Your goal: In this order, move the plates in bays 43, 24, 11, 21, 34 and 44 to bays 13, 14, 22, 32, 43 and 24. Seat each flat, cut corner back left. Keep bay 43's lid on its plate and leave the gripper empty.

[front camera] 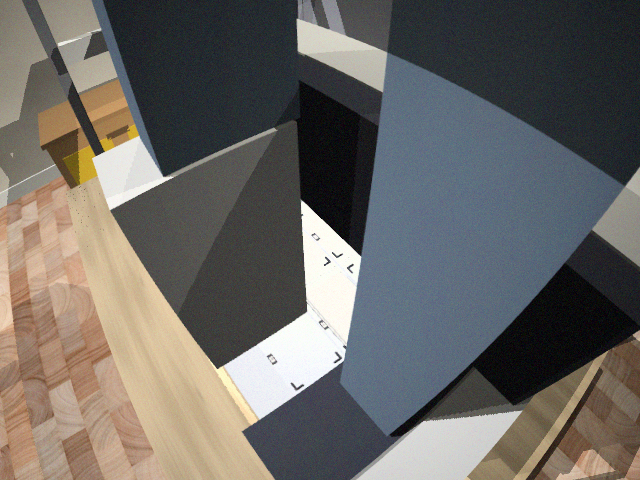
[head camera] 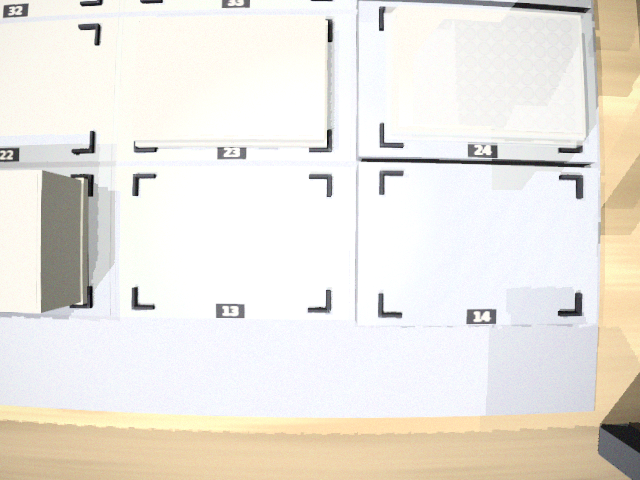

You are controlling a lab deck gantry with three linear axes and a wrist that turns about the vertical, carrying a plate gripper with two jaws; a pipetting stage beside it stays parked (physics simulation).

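Frame: origin at the robot's base, x right, y up, z back, level; centimetres.
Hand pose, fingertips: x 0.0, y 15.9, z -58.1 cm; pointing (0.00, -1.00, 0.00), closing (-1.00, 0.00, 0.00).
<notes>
After its pixels a point has its place.
In the head view, bays 13 [head camera: 232,242] {x -4.3, y 0.0, z -39.3 cm} and 14 [head camera: 470,242] {x -4.5, y 1.5, z -54.8 cm} are empty, with all corner marks showing. A pale plate with faint round wells [head camera: 516,77] {x -14.6, y 2.9, z -57.2 cm} lies in bay 24. A plain cream plate [head camera: 232,77] {x -14.9, y 1.4, z -39.5 cm} lies in bay 23. Bay 22 [head camera: 41,77] {x -15.9, y 0.0, z -25.2 cm}, partly cut off, shows no plate. The large grey gripper body [front camera: 232,248] {x 3.0, y 40.4, z -47.8 cm} hangs under a navy column in the front view and hides much of the deck's left side. My gripper's jaws do not show, so whether they hold a plate is hidden. Bays 43, 34, 44, 11, 21 and 32 cannot be judged.
A tall cream labware block [head camera: 20,242] {x -4.2, y 4.2, z -27.8 cm} stands in bay 12, its grey side facing right. A large blue-grey slab [front camera: 439,232] fills the right of the front view, close to the camera. A wooden border [head camera: 310,444] {x 10.1, y -1.0, z -44.6 cm} runs along the deck's front. A dark block [head camera: 620,449] {x 9.9, y 1.1, z -66.3 cm} shows at lower right.
</notes>
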